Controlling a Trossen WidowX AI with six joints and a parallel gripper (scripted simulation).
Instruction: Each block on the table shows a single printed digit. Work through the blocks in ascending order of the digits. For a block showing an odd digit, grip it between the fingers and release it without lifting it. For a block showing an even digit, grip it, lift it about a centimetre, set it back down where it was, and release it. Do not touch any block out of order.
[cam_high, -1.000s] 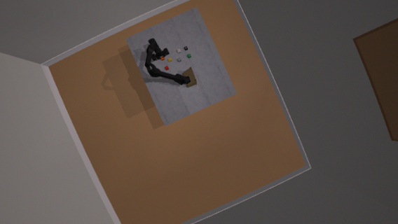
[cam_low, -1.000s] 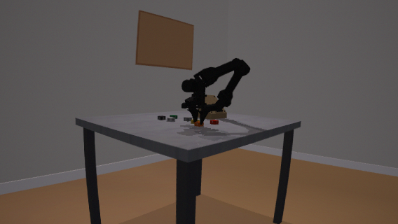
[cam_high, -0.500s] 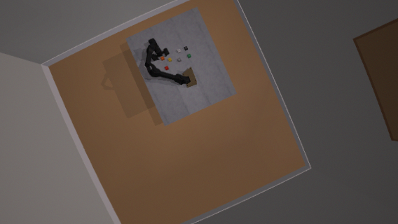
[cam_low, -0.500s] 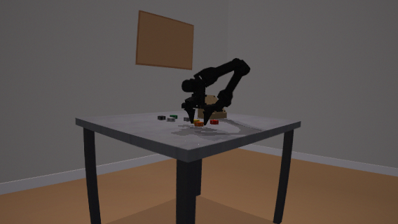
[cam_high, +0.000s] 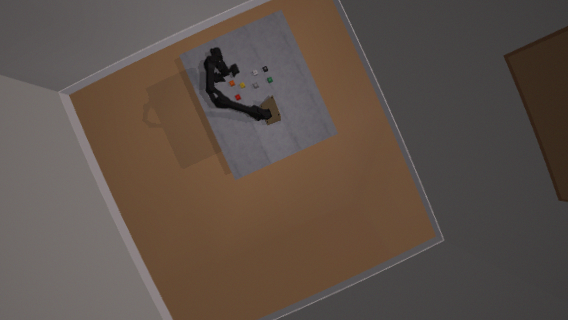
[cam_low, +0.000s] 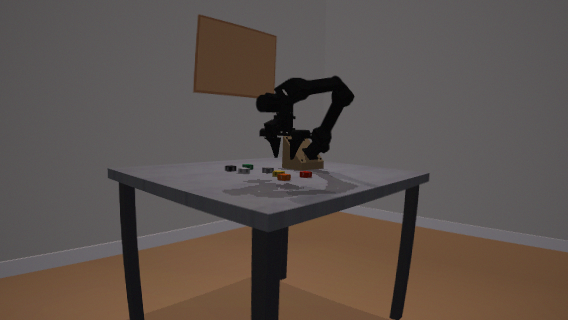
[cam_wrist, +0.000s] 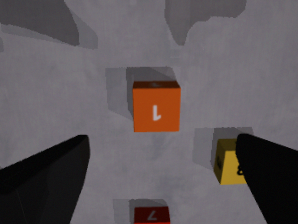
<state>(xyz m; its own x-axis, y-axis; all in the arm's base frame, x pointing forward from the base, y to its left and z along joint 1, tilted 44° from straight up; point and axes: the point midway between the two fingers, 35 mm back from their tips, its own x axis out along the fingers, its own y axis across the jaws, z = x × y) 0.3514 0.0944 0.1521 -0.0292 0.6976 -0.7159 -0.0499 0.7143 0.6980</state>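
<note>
Now: gripper tip 90 mm past the green block, 290 mm to the left of it and 60 mm above it. The rest, counted from my gripper tip: yellow block (50 mm behind, 70 mm to the right, 60 mm below); then red block (120 mm behind, 60 mm below); then orange block (60 mm below).
</note>
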